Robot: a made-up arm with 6 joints. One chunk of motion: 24 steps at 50 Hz.
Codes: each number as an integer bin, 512 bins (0 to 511) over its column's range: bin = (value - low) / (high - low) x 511, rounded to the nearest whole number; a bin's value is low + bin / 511 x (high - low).
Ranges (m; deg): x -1.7..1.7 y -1.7..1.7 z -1.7..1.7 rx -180..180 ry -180..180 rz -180..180
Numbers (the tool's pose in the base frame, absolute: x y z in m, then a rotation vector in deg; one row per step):
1: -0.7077 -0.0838 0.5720 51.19 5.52 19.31
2: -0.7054 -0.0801 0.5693 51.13 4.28 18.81
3: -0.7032 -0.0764 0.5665 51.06 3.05 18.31
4: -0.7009 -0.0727 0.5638 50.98 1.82 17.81
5: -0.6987 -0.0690 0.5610 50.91 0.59 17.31
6: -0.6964 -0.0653 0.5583 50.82 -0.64 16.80
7: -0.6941 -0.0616 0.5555 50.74 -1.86 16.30
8: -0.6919 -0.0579 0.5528 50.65 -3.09 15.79
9: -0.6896 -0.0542 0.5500 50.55 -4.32 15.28
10: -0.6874 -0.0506 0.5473 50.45 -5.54 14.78
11: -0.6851 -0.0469 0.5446 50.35 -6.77 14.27
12: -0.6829 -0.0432 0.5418 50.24 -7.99 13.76
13: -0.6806 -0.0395 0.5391 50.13 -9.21 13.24
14: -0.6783 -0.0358 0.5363 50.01 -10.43 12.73
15: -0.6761 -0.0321 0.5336 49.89 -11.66 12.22
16: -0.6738 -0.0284 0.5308 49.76 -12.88 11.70
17: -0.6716 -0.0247 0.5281 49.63 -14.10 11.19
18: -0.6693 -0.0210 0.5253 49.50 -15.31 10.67
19: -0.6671 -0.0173 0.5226 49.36 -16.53 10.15
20: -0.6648 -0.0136 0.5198 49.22 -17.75 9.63
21: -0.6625 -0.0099 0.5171 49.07 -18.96 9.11
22: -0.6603 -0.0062 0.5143 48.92 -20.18 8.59
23: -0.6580 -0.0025 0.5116 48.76 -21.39 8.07
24: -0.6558 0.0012 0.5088 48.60 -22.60 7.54
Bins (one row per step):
1: 149 243 341 328 263 283
2: 149 243 341 328 262 282
3: 150 244 341 328 260 281
4: 150 245 340 328 258 281
5: 150 245 340 328 256 280
6: 151 246 339 328 255 279
7: 151 246 339 328 253 279
8: 152 247 339 327 251 278
9: 152 247 338 327 249 277
10: 152 248 338 327 248 276
11: 153 248 337 327 246 276
12: 153 249 337 327 244 275
13: 153 250 337 327 242 274
14: 154 250 336 326 241 274
15: 154 251 336 326 239 273
16: 154 251 335 326 237 272
17: 155 252 335 326 235 271
18: 155 252 334 326 234 271
19: 155 253 334 326 232 270
20: 156 253 334 325 230 269
21: 156 254 333 325 229 268
22: 156 255 333 325 227 268
23: 157 255 332 325 225 267
24: 157 256 332 324 223 266

